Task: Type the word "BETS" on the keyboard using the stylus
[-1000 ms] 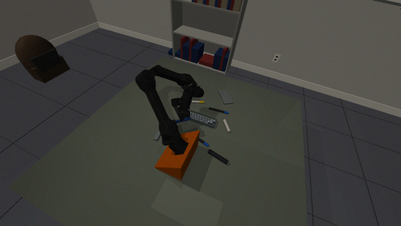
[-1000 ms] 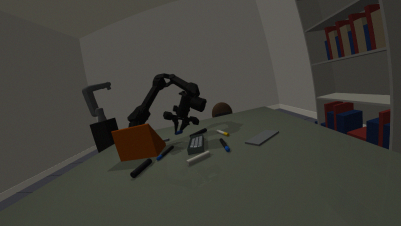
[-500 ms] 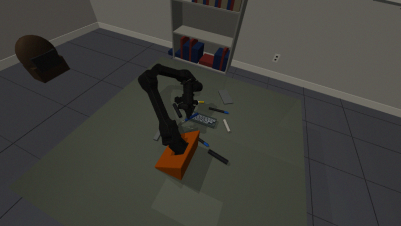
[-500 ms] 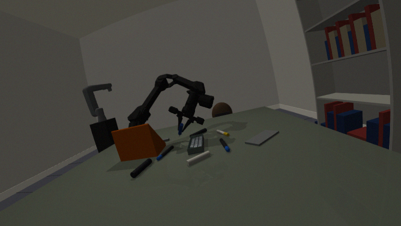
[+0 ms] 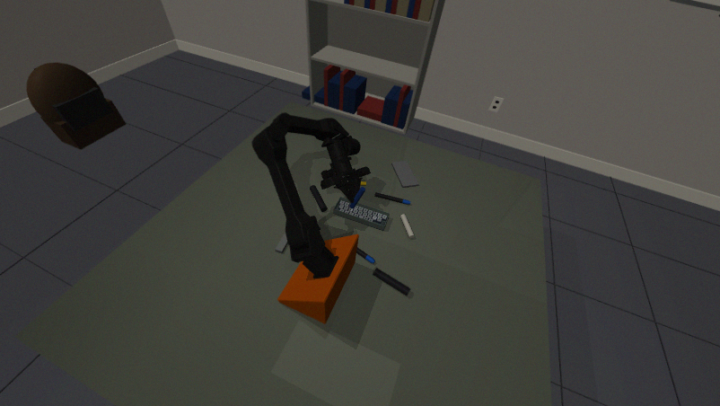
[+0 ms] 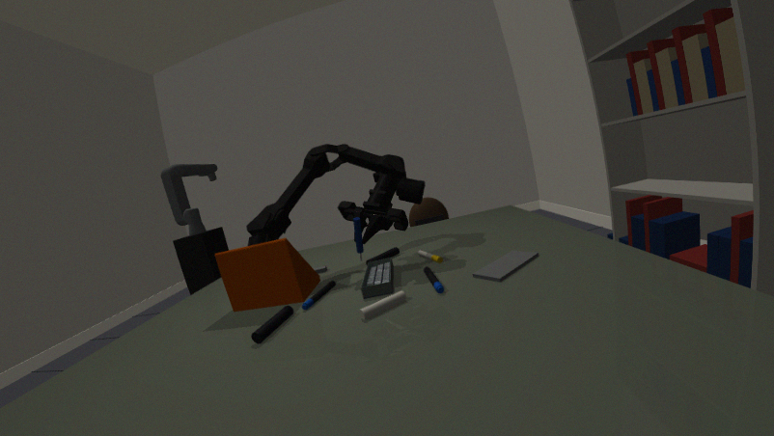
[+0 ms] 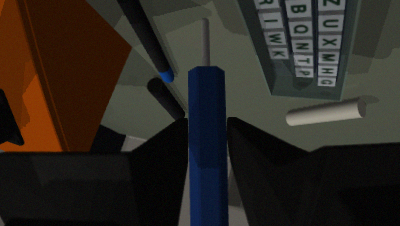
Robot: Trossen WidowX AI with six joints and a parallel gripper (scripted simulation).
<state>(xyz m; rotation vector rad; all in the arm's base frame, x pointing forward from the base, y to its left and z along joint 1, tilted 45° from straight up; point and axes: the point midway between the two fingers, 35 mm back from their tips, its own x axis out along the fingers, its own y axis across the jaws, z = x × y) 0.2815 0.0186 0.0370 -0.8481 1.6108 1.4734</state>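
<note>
The yellow-tipped marker is 170 mm ahead of my gripper tip, 60 mm to the left of it and 90 mm below it. From my gripper tip the other things lie so: blue stylus (10 mm below); white cylinder (50 mm ahead, 190 mm to the right, 90 mm below); grey slab (320 mm ahead, 110 mm to the right, 100 mm below).
</note>
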